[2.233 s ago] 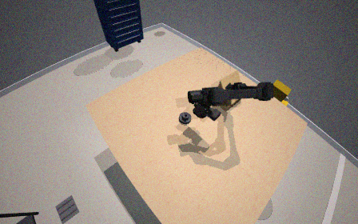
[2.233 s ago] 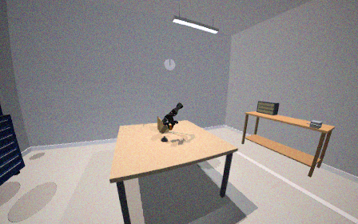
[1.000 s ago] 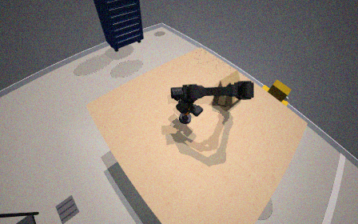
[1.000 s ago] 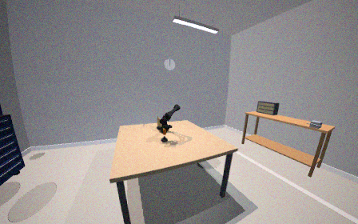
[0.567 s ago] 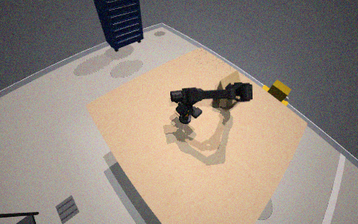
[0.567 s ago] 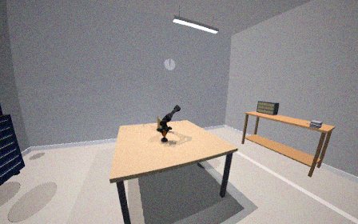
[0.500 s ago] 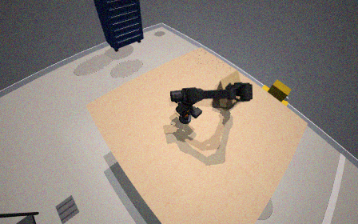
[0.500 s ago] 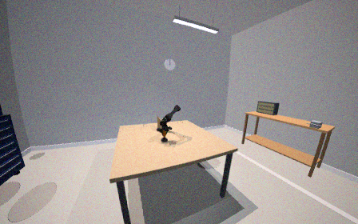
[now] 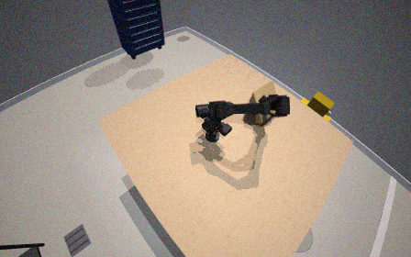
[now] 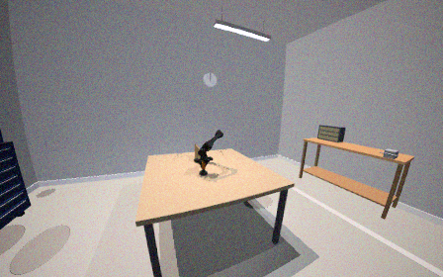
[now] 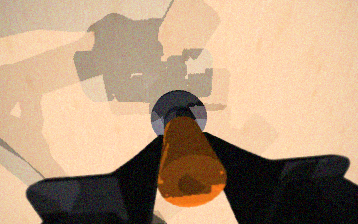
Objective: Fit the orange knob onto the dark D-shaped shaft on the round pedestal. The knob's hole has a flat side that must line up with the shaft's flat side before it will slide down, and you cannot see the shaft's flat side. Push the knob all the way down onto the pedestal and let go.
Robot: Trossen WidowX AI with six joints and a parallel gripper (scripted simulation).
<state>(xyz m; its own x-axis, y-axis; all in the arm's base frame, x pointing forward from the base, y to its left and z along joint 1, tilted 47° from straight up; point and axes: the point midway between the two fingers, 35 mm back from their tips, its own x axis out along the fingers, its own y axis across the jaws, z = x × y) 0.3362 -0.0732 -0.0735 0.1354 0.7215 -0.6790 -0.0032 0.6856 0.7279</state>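
The orange knob lies 20 mm above my gripper tip. Also, from my gripper tip: pedestal 40 mm below.
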